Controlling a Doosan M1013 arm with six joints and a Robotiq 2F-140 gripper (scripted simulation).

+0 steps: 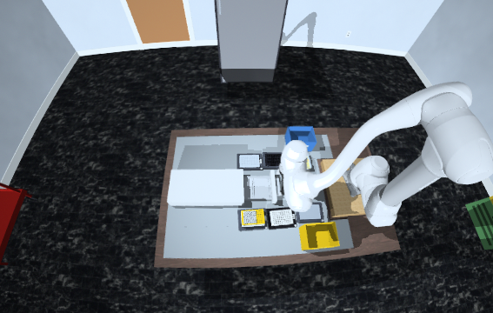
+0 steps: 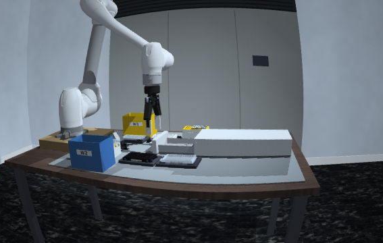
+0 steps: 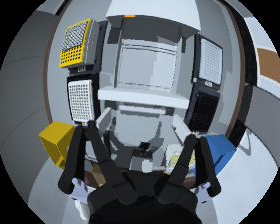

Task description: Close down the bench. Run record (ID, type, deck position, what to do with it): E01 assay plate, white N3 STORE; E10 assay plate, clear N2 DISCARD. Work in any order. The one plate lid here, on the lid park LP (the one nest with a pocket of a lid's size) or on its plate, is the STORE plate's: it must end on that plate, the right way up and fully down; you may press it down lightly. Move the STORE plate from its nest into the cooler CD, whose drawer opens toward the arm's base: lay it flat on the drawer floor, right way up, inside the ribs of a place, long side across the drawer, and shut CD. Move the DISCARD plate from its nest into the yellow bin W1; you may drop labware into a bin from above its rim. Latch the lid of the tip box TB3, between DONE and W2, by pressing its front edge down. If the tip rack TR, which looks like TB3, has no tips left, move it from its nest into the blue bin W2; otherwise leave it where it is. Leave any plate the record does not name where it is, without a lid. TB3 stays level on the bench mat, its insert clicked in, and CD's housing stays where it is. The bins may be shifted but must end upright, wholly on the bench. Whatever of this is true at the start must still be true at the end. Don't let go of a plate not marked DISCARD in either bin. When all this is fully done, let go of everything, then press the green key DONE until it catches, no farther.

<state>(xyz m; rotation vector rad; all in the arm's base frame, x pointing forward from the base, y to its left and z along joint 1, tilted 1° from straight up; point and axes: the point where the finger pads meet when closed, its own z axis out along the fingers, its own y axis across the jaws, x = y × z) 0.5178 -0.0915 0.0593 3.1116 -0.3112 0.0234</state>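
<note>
Now: hand 19 cm to the right of the grey plate lid, 15 cm past it and 9 cm above it. The rest, counted from my hand: black nest 18 cm to the left, 10 cm below, 3 cm ahead; then white well plate 18 cm to the left, 8 cm below, 3 cm ahead; then drawer 13 cm ahead, 8 cm below, 3 cm to the right.
</note>
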